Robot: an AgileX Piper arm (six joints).
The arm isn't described. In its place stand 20 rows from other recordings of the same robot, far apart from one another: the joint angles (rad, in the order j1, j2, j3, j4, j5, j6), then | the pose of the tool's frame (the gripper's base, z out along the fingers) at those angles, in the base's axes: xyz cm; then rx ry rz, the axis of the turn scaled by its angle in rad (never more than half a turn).
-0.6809, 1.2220, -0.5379, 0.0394, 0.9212, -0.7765 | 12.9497 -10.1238 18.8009 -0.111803 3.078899 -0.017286
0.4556, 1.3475, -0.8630, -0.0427, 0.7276, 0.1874 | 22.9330 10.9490 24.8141 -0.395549 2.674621 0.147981
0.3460, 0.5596, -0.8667, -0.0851, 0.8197, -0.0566 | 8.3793 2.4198 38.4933 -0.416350 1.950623 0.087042
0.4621, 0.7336, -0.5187, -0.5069, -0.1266, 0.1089 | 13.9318 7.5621 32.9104 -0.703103 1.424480 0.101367
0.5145, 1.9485, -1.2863, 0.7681, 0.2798, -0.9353 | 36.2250 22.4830 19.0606 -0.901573 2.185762 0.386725
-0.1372, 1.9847, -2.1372, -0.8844, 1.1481, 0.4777 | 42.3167 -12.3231 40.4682 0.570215 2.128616 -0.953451
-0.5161, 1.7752, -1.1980, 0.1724, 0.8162, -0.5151 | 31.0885 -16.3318 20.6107 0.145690 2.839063 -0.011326
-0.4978, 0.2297, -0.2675, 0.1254, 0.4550, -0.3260 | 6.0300 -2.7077 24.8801 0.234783 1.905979 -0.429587
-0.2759, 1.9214, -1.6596, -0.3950, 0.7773, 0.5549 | 41.4423 -14.2857 28.3769 0.771121 2.343068 -0.342937
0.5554, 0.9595, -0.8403, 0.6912, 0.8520, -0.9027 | 12.9136 13.1517 33.5717 -1.278674 1.910713 0.657131
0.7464, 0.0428, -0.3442, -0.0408, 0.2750, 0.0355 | 2.5380 2.2101 29.9352 -0.535412 1.385027 0.596215
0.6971, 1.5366, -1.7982, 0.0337, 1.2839, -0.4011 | 23.6626 20.1973 43.9740 -1.312718 2.142785 0.165986
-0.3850, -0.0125, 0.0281, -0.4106, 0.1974, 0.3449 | 4.9083 -2.7576 18.8013 0.334133 1.662676 -0.398809
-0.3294, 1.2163, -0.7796, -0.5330, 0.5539, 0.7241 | 21.9139 -10.0618 27.0803 0.814719 2.257567 -0.358332
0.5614, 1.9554, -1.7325, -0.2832, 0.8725, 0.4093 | 38.4597 21.8866 28.3920 -0.342540 2.501701 0.037312
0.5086, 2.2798, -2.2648, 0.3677, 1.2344, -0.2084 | 41.9432 26.9195 27.4438 -0.895614 2.585248 0.593827
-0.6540, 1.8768, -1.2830, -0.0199, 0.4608, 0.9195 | 31.9719 -24.6091 20.3284 1.785136 1.807351 0.086510
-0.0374, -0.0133, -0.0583, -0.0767, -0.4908, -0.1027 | 3.3812 0.2024 27.4136 -0.094861 0.919334 -0.176138
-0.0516, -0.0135, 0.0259, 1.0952, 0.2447, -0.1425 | 5.5243 1.6772 19.4995 0.640338 1.551053 0.854123
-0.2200, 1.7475, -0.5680, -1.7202, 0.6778, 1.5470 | 24.4160 -11.2421 12.2739 0.276286 2.517356 -1.021708
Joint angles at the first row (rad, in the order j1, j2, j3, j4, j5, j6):
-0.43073, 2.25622, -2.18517, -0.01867, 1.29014, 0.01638
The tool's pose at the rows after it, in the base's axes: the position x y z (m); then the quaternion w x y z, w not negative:
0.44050, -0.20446, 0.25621, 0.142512, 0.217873, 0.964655, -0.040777
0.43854, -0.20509, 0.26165, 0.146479, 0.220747, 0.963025, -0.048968
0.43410, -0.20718, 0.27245, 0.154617, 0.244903, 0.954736, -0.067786
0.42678, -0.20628, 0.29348, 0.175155, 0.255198, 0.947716, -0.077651
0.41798, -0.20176, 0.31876, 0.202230, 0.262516, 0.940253, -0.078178
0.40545, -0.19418, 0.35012, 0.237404, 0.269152, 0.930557, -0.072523
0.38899, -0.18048, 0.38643, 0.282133, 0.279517, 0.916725, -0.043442
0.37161, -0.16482, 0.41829, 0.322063, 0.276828, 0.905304, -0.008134
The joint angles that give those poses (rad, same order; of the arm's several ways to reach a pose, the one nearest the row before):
-0.43071, 2.25623, -2.18520, -0.02137, 1.29016, 0.01639
-0.43074, 2.24507, -2.18515, -0.03715, 1.29013, 0.02467
-0.43072, 2.22318, -2.18522, -0.08024, 1.29017, 0.08087
-0.43252, 2.17941, -2.18524, -0.09615, 1.29018, 0.10273
-0.43252, 2.12541, -2.18519, -0.09137, 1.29014, 0.11825
-0.43253, 2.05650, -2.18520, -0.07263, 1.29015, 0.13300
-0.43253, 1.97190, -2.18292, -0.00923, 1.29012, 0.15929
-0.43252, 1.89150, -2.17607, 0.07007, 1.29014, 0.16436

